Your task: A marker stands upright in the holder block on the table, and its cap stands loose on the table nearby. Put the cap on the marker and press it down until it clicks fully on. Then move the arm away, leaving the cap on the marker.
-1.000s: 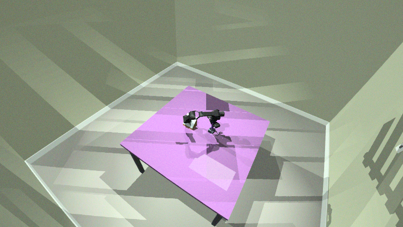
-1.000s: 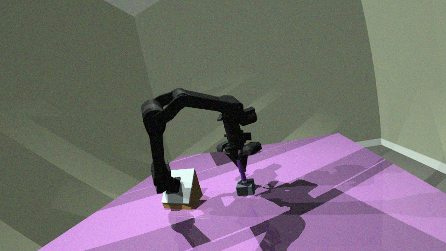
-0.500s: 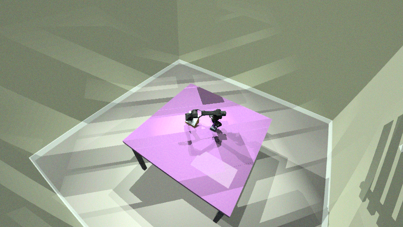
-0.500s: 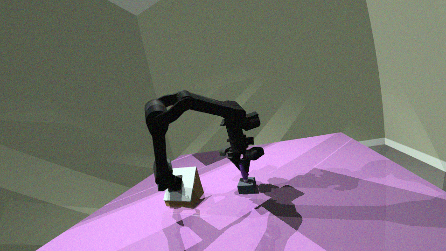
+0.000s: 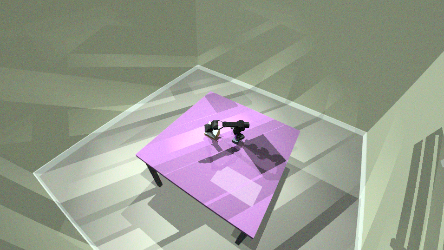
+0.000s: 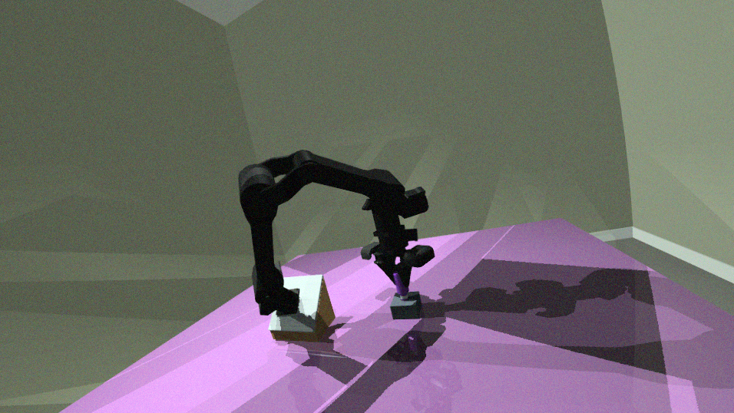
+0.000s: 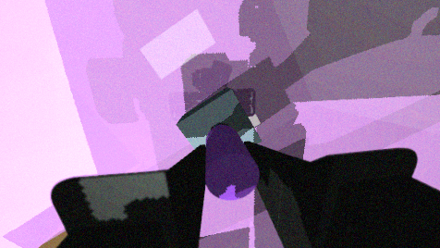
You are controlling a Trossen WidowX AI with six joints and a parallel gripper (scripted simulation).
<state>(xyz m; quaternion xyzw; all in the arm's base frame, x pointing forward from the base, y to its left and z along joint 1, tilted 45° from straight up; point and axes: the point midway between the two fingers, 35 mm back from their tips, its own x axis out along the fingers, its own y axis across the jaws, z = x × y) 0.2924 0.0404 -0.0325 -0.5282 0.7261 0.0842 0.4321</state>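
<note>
My gripper tip is now 10 mm below the purple cap. Round my gripper tip: dark grey-green holder block (50 mm below).
</note>
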